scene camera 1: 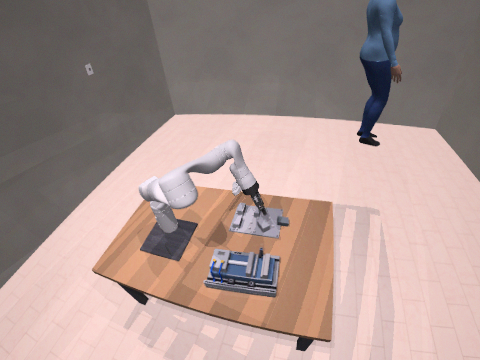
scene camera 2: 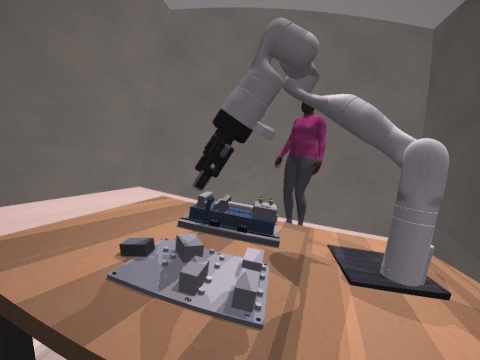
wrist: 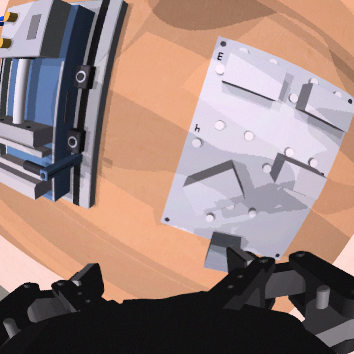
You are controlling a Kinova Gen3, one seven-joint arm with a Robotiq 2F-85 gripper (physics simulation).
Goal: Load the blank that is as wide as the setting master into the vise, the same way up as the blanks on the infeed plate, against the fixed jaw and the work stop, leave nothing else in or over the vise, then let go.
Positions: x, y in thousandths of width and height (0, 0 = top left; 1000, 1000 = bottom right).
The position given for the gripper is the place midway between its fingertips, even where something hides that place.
The gripper (scene camera 2: 411, 496) is open and holds nothing. Also in view: a dark setting master (wrist: 609, 730). Further things: a grey infeed plate (wrist: 792, 597).
The gripper is seen too in the wrist view (wrist: 462, 764).
